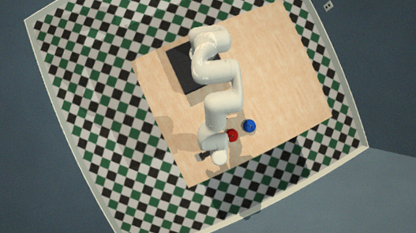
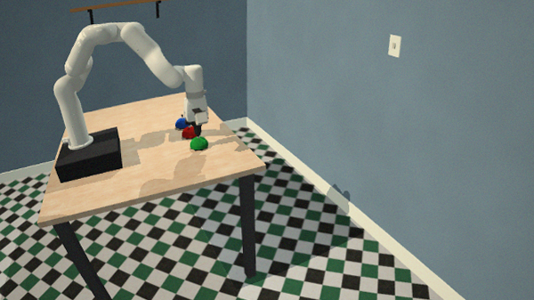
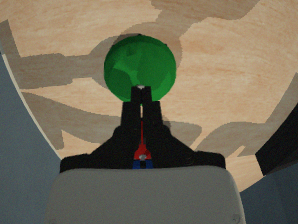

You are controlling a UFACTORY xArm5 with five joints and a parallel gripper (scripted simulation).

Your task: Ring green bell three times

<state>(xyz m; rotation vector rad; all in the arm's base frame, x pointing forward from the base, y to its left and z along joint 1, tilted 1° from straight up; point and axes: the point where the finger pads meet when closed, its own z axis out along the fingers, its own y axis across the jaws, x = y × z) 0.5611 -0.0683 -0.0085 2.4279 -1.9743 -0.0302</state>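
Right now the green bell is 40 mm below my hand. Also, from my hand: blue bell: 260 mm to the left, 50 mm behind, 40 mm below; then red bell: 130 mm to the left, 40 mm below, 30 mm behind.
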